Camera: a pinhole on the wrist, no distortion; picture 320 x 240 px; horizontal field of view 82.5 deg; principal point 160.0 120.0 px. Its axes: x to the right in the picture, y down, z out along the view. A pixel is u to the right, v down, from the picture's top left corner.
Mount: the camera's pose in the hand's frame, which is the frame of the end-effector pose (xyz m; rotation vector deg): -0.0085 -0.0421 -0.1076 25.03 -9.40 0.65
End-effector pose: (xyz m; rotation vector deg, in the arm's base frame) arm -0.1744 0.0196 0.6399 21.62 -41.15 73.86
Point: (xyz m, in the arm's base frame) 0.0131 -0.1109 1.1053
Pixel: 281.3 112.0
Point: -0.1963 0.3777 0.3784
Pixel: behind the camera
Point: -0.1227 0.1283 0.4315
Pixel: behind the camera
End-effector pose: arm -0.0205 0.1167 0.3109 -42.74 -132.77 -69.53
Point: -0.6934 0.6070 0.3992
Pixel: outside the picture
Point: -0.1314 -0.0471 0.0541
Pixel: outside the picture
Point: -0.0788 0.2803 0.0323
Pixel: 160.7 161.2
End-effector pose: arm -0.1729 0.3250 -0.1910 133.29 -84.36 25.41
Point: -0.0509 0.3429 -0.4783
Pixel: 150.7 146.2
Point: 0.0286 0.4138 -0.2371
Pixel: 183.7 9.8
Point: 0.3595 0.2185 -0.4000
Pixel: 268.5 31.5
